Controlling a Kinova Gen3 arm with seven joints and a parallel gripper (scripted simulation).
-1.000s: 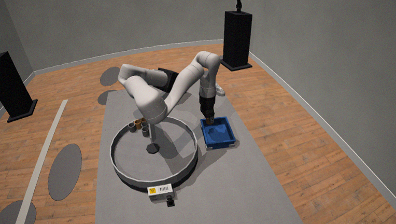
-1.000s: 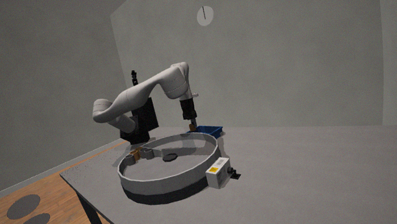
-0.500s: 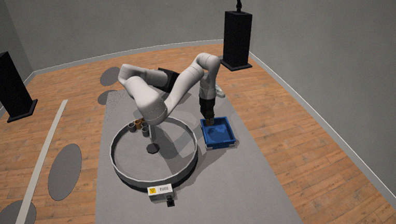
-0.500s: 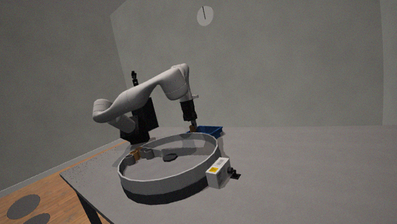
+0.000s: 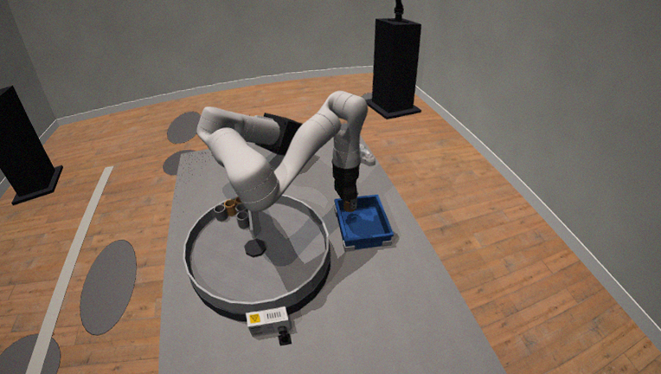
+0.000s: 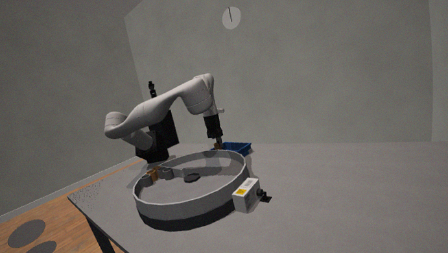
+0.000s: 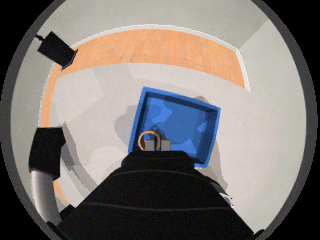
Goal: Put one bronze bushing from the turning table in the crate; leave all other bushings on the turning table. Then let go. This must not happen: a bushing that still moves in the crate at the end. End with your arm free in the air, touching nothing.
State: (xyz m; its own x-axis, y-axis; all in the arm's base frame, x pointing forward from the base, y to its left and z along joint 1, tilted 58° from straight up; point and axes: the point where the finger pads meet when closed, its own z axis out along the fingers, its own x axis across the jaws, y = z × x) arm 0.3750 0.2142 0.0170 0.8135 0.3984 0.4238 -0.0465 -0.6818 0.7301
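The blue crate lies 50 mm below my hand, 40 mm ahead of it and 20 mm to the left of it. From my hand the other things lie so: round grey turning table (330 mm to the right, 30 mm below, 30 mm ahead).
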